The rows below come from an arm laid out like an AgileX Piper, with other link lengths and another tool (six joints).
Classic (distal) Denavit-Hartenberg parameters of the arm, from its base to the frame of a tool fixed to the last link. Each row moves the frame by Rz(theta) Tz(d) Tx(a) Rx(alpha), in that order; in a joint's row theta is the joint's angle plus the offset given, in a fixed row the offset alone. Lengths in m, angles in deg.
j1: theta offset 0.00, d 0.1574, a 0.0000, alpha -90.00
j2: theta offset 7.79, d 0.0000, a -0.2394, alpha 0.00
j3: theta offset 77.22, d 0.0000, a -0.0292, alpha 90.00
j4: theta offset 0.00, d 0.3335, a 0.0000, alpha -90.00
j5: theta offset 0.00, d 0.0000, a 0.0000, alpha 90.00
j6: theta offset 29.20, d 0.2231, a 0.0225, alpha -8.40
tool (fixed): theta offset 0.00, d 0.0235, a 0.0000, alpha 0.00
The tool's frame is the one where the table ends.
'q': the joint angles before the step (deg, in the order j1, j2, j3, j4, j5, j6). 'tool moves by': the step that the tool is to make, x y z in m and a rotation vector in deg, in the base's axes. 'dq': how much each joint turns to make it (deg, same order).
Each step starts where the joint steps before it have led.
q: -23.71, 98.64, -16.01, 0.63, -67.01, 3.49
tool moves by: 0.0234, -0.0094, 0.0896, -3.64, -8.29, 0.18
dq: 0.01, -16.51, 0.04, -0.15, 7.41, -0.01
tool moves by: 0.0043, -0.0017, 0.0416, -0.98, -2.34, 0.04
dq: 0.00, -9.33, 0.00, -0.02, 6.80, 0.01
